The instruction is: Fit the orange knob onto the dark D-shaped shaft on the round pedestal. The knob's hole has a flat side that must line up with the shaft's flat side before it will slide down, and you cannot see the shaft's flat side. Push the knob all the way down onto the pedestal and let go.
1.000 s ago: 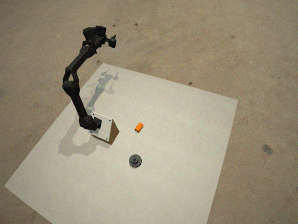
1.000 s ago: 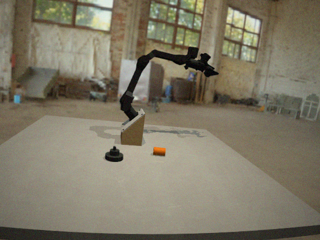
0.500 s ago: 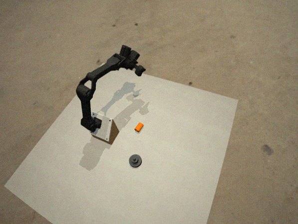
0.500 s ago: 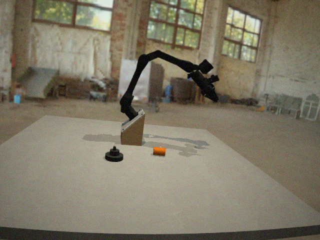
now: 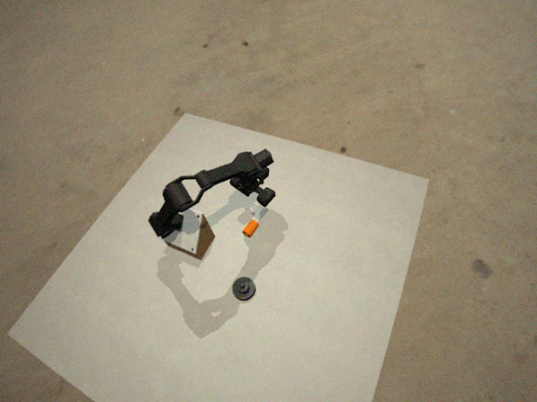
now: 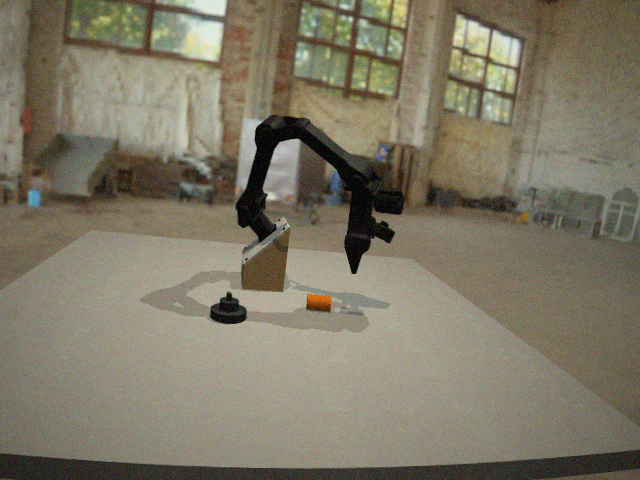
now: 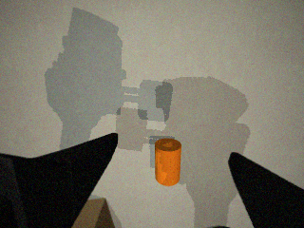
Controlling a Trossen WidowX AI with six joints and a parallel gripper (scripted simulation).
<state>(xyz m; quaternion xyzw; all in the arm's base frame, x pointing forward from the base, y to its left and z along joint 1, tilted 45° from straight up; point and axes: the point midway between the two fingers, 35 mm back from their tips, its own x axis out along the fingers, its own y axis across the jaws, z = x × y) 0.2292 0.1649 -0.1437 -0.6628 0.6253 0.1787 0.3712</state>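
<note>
The orange knob is 8 cm to the right of my gripper tip and 9 cm below it. Also, from my gripper tip: round dark pedestal 10 cm ahead, 31 cm to the right, 8 cm below.
</note>
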